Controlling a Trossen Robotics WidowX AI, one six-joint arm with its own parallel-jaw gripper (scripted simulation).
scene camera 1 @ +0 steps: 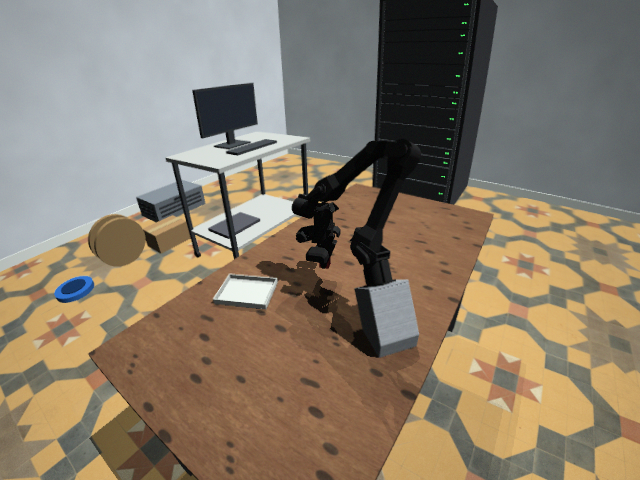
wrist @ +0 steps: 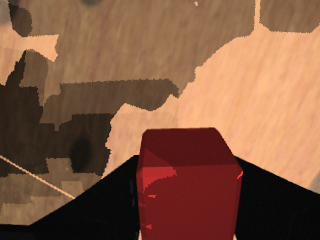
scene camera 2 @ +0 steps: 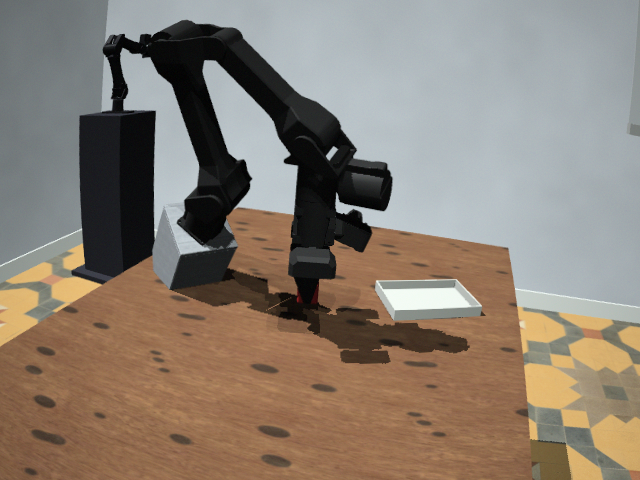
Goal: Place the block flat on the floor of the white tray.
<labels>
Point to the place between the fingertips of my gripper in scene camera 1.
At 325,265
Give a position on a red block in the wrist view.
185,176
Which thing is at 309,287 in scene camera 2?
My gripper.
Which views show the white tray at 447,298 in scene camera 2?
Scene camera 1 and scene camera 2 only.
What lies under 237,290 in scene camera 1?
A white tray.
</labels>
